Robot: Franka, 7 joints.
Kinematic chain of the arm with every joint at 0, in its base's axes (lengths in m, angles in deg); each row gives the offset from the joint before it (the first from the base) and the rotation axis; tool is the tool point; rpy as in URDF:
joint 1: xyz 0 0 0.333 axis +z
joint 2: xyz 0 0 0 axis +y
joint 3: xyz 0 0 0.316 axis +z
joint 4: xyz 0.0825 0 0 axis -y
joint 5: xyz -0.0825 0 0.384 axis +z
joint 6: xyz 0 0 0 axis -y
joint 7: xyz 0.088 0 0 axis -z
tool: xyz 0 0 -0.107 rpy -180 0 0
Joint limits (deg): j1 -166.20..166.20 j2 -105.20..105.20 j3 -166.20..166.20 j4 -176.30..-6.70 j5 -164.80..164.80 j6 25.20..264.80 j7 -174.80..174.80
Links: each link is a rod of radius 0.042 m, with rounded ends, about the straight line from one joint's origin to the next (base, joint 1, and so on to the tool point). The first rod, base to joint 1, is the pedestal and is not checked.
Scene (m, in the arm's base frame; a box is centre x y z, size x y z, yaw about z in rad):
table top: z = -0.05
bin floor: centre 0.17 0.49 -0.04 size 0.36 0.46 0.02 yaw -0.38
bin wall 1: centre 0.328 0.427 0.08 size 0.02 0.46 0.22 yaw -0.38
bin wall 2: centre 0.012 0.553 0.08 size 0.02 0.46 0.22 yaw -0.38
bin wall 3: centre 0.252 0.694 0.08 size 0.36 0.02 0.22 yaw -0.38
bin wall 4: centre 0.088 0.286 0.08 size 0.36 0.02 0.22 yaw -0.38
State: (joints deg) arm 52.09 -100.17 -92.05 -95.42 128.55 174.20 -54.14
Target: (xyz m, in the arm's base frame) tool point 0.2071 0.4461 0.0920
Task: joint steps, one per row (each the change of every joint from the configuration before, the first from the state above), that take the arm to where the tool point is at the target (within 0.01 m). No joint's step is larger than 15 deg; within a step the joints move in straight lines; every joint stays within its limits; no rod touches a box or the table.
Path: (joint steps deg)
1: 5.05 13.84 10.57 -5.37 0.57 -1.81 0.00
2: 5.05 13.84 10.57 -5.37 0.57 -1.81 0.00
3: 5.06 13.84 10.57 -5.37 0.56 -1.81 0.00
4: 5.05 13.84 10.56 -5.38 0.57 -1.81 0.00
5: 5.05 13.83 10.57 -5.37 0.57 -1.81 0.00
6: 5.05 13.84 10.57 -5.37 0.57 -1.81 0.00
7: 5.06 13.84 10.57 -5.37 0.56 -1.81 0.00
8: 0.19 12.94 -0.12 2.53 -0.48 -3.10 0.00
9: 0.19 12.95 -0.11 2.54 -0.48 -3.11 0.00
10: 0.19 12.94 -0.12 2.53 -0.48 -3.10 0.00

